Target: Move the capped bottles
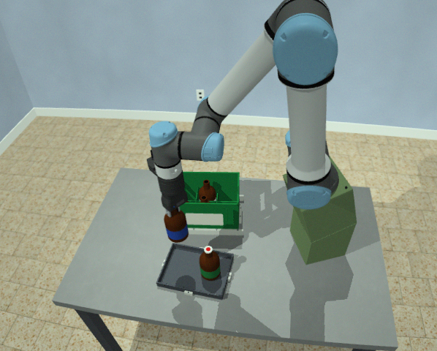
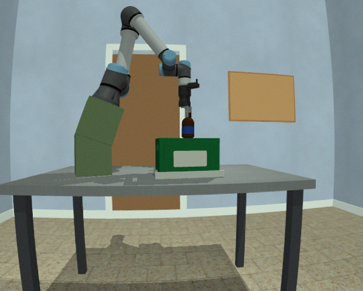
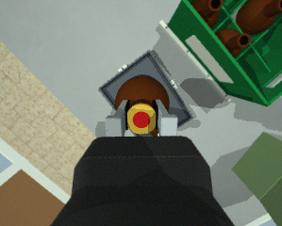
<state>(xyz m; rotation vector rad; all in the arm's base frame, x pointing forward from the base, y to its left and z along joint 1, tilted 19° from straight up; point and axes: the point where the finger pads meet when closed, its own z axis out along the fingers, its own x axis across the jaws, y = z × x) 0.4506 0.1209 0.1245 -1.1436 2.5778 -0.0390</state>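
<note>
Now: hand 310 mm above the dark grey tray, 50 mm past it and 30 mm to the right of it. The rest, counted from my hand: green crate: 260 mm to the right, 240 mm below, 60 mm behind.
</note>
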